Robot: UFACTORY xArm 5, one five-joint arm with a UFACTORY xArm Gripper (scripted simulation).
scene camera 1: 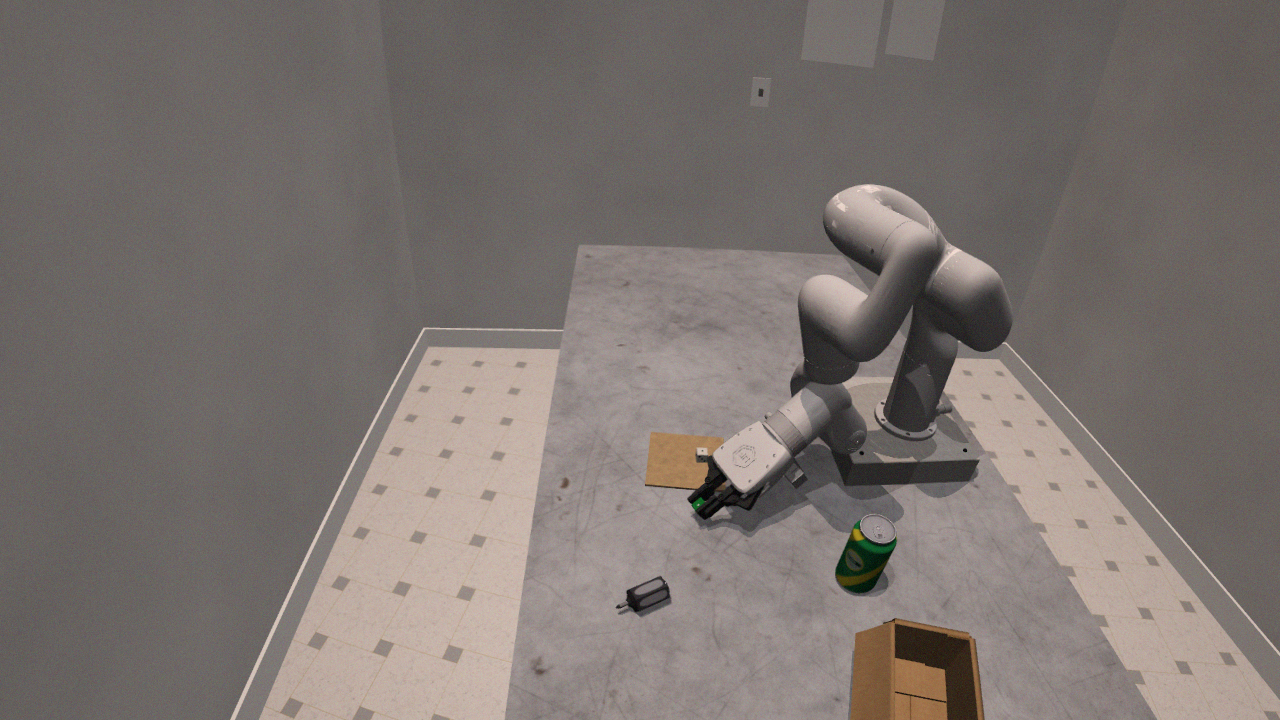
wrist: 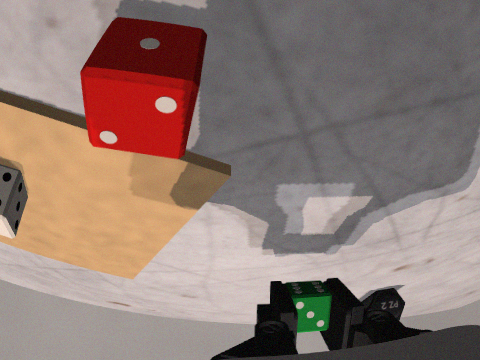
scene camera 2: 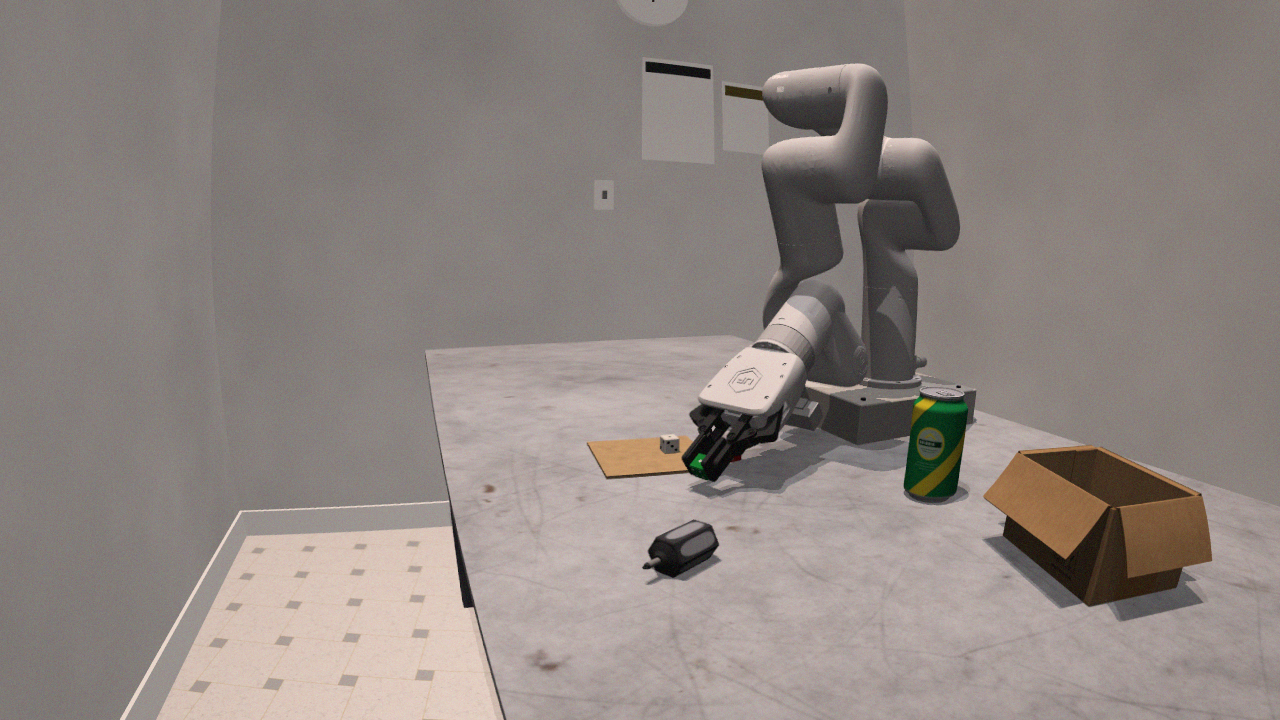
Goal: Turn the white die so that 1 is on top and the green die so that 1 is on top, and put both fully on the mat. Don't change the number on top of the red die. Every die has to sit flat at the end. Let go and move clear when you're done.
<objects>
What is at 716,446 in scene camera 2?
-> The gripper.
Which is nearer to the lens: the red die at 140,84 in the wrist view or the small dark tool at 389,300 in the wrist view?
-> The red die.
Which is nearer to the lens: the tan mat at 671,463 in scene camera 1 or the small dark tool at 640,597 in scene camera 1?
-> The small dark tool.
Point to a tan mat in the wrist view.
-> At 111,211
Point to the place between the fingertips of the gripper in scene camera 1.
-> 695,509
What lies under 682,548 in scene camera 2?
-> A small dark tool.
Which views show the tan mat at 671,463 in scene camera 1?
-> Scene camera 1, the wrist view and scene camera 2: all of them.
</objects>
